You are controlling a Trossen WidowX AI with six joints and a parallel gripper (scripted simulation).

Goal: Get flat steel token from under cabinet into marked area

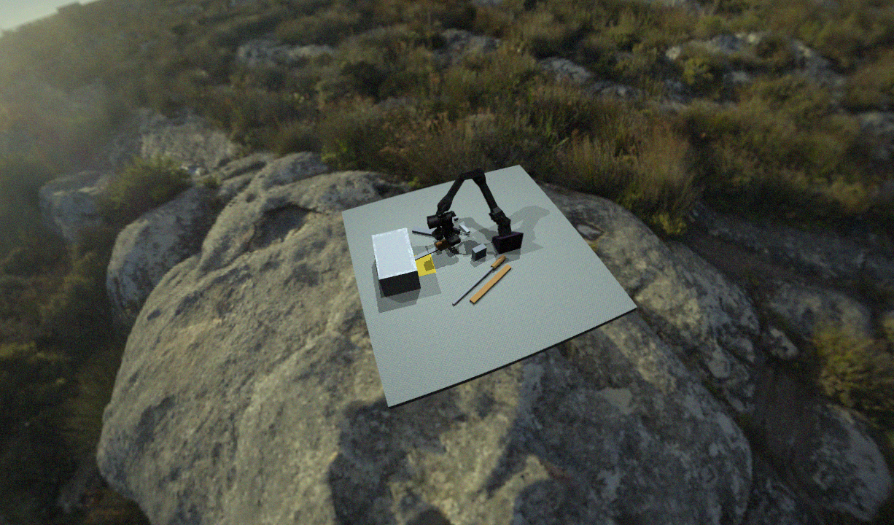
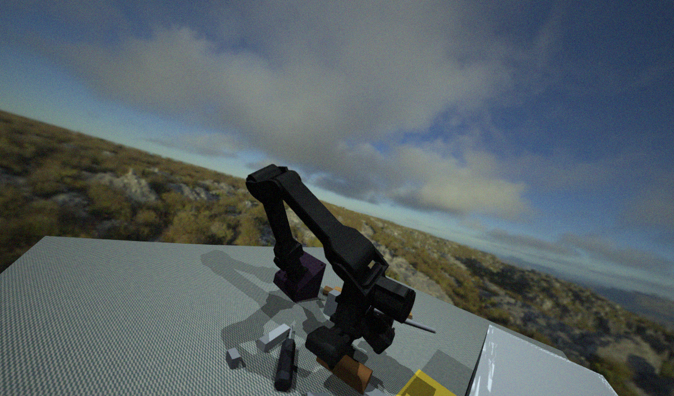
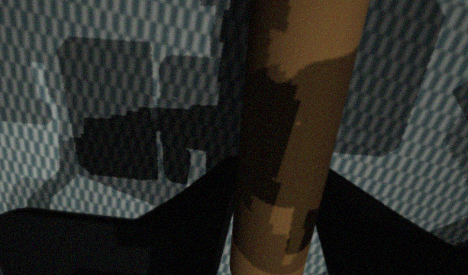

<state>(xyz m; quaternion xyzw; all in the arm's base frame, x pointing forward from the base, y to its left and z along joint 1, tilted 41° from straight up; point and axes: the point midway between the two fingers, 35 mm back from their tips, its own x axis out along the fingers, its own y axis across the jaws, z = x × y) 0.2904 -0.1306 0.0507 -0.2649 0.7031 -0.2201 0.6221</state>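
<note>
Right now my gripper tip is 13 cm past the grey bar and 6 cm to the left of it. Also, from my gripper tip: grey block 16 cm to the left, 11 cm behind, 2 cm above; small grey cube 16 cm to the right, 12 cm behind; wooden stick 35 cm to the left, 9 cm behind.
</note>
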